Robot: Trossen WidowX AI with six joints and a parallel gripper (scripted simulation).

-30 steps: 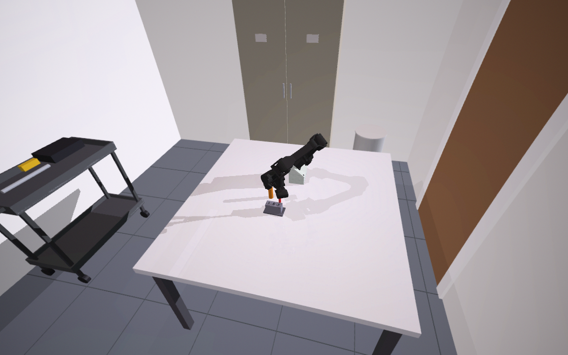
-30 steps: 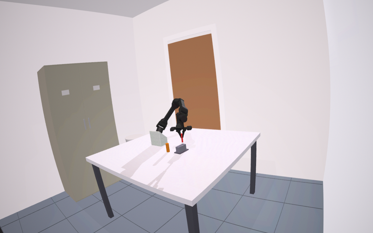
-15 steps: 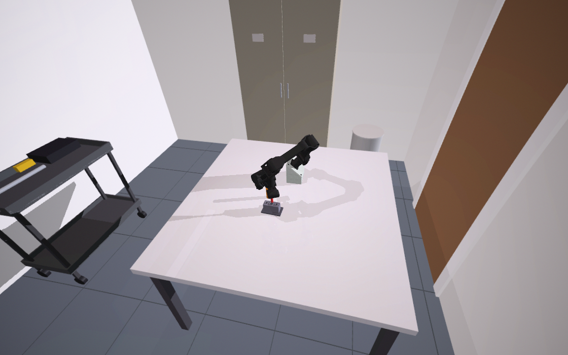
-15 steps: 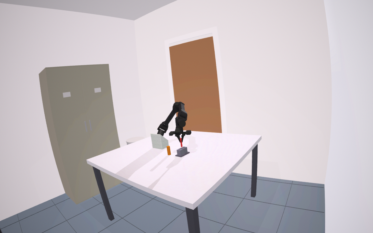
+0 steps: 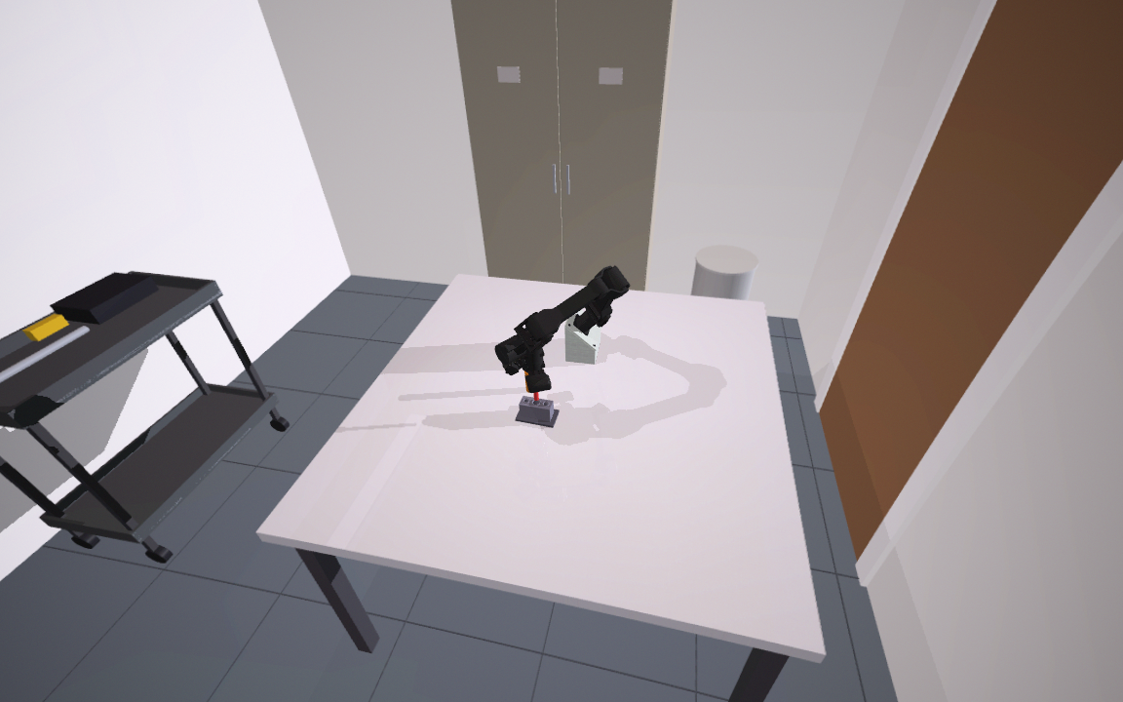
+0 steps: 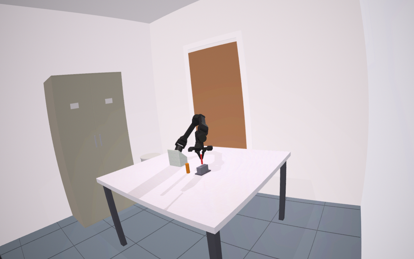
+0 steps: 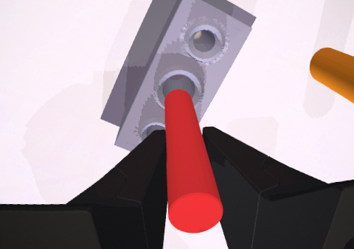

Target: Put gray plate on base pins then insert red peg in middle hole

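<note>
Now: gripper tip right at the red peg. From my gripper tip the other things lie so: base (10 cm below); gray plate (7 cm below); orange cylinder (11 cm behind, 5 cm to the right, 7 cm below).
</note>
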